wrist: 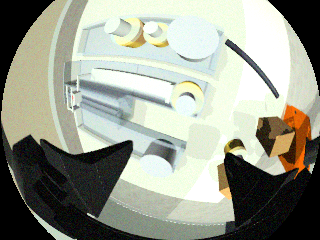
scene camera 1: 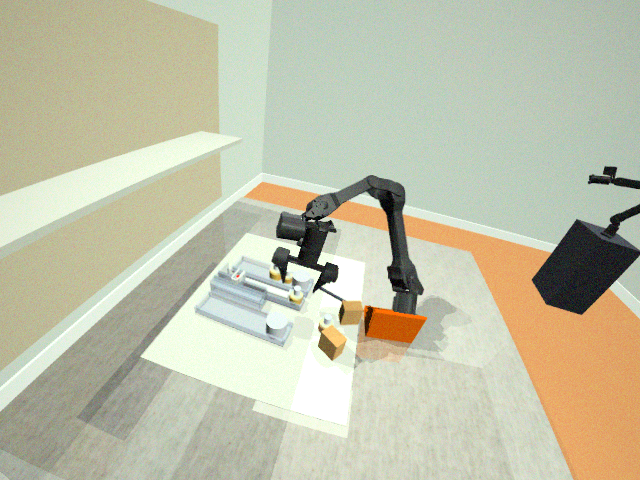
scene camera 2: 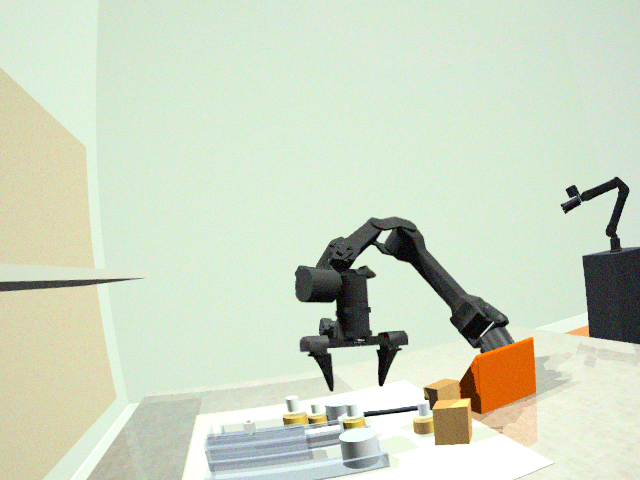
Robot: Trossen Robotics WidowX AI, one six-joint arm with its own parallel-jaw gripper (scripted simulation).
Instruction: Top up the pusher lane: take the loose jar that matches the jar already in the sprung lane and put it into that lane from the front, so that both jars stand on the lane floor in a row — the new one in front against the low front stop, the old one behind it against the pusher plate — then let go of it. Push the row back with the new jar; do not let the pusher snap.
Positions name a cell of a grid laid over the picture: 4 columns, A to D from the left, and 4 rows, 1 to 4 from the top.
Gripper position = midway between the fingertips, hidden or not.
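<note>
The open gripper (scene camera 2: C4), (wrist: C3), (scene camera 1: B3) holds nothing. The scene has a grey rack (scene camera 1: B3), (wrist: B2) as well.
</note>
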